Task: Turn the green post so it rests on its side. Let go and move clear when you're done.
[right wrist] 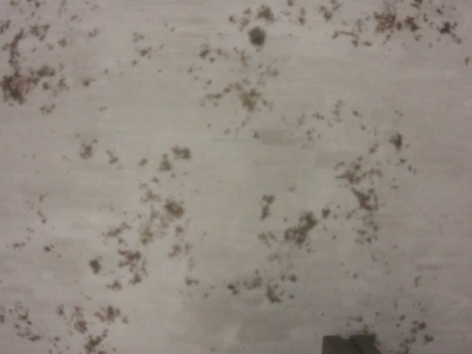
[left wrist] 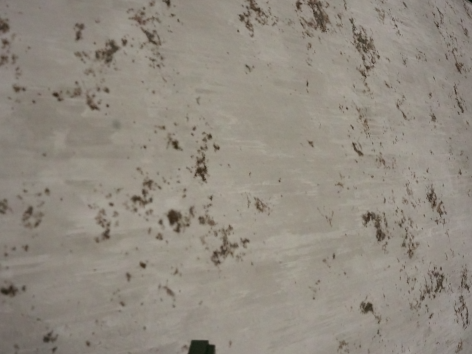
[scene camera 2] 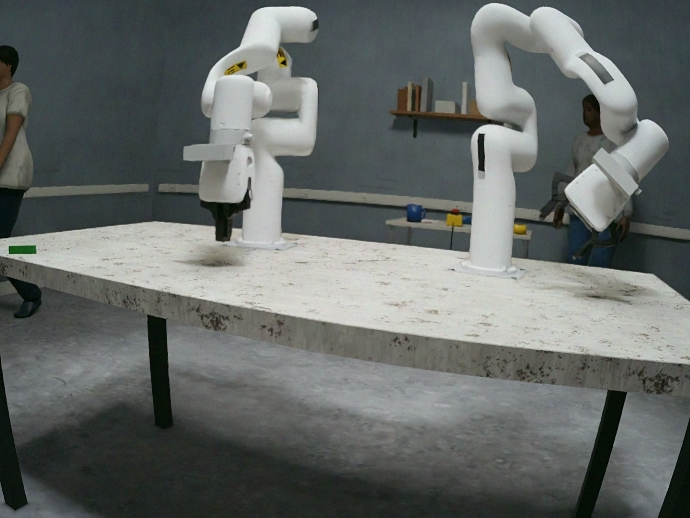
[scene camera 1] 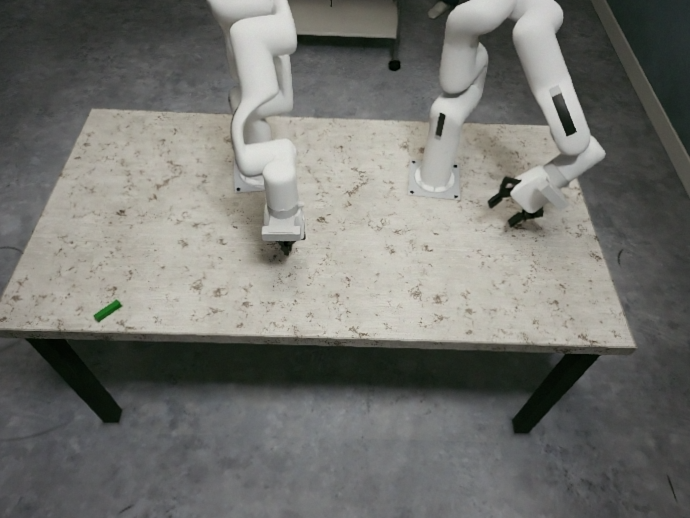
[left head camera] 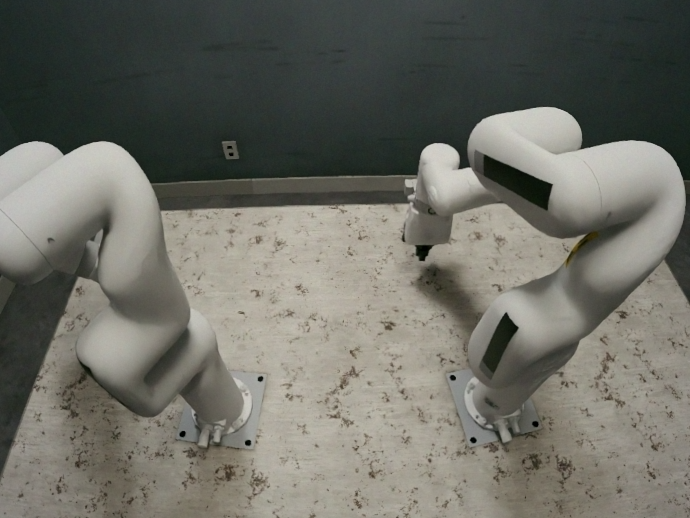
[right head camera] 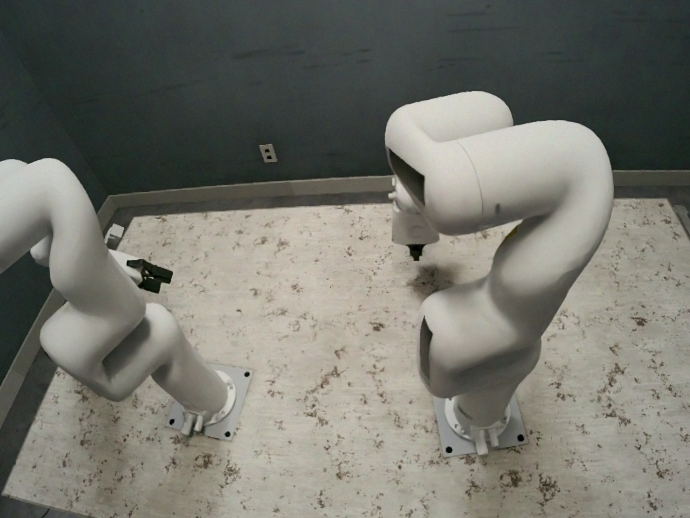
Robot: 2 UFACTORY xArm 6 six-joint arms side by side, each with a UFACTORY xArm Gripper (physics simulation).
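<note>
The green post point(scene camera 1: 107, 310) point(scene camera 2: 22, 249) lies on its side near the table's front left corner in scene camera 1; it does not show in the head or wrist views. My right gripper point(left head camera: 421, 259) point(right head camera: 415, 259) point(scene camera 1: 286, 252) point(scene camera 2: 223, 238) points down above the table, its fingers together and empty, well apart from the post. My left gripper point(right head camera: 164, 282) point(scene camera 1: 501, 214) point(scene camera 2: 561, 236) is open and empty, tilted above the other end of the table.
The pale speckled table point(scene camera 1: 356, 301) point(scene camera 2: 390, 312) carries both arm bases. The post lies a short way in from its front edge. Behind the table in scene camera 2 are a wall shelf point(scene camera 2: 440, 114) with books and a low side table with a blue mug point(scene camera 2: 414, 212). Two people stand beyond.
</note>
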